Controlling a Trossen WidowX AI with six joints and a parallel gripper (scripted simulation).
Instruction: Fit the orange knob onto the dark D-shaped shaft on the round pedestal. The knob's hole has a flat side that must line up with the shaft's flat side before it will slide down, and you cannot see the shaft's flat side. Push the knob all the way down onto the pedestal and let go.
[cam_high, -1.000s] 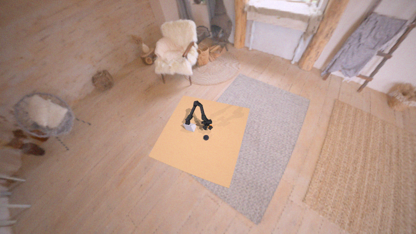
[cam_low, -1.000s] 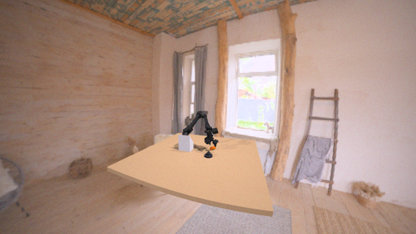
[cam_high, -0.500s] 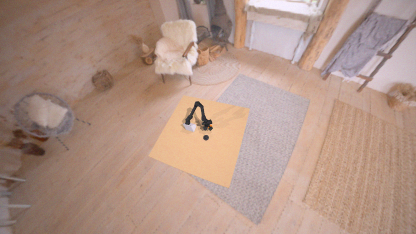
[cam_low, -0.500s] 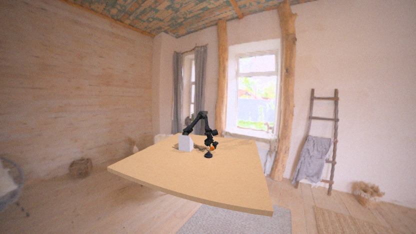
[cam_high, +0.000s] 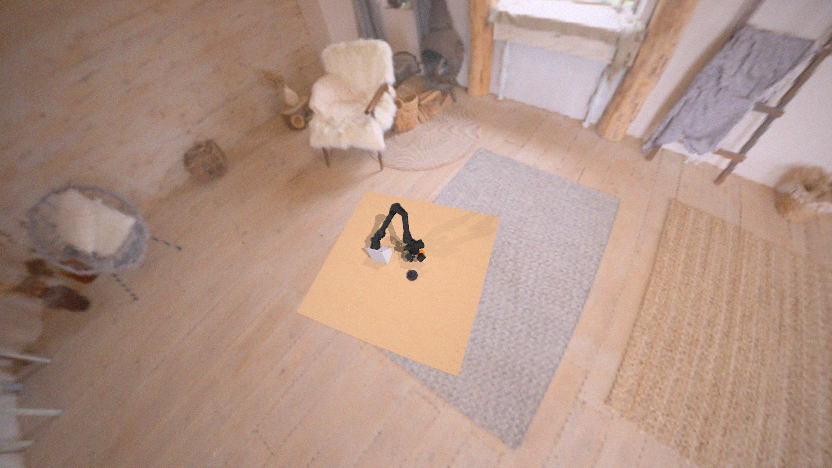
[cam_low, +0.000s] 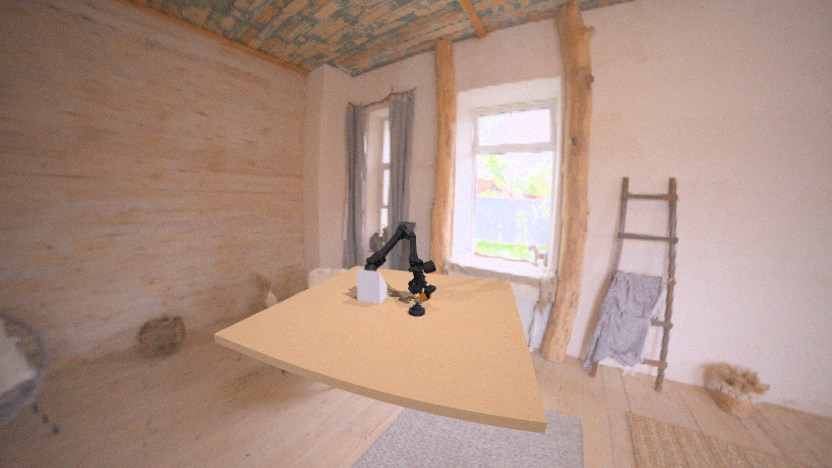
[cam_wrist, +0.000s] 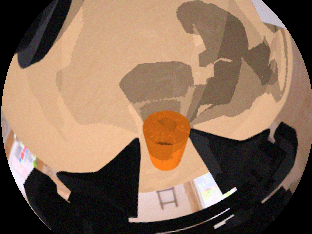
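The orange knob is 10 mm above my gripper tip. Also, from my gripper tip: dark round pedestal (190 mm to the right, 20 mm above, 10 mm behind).
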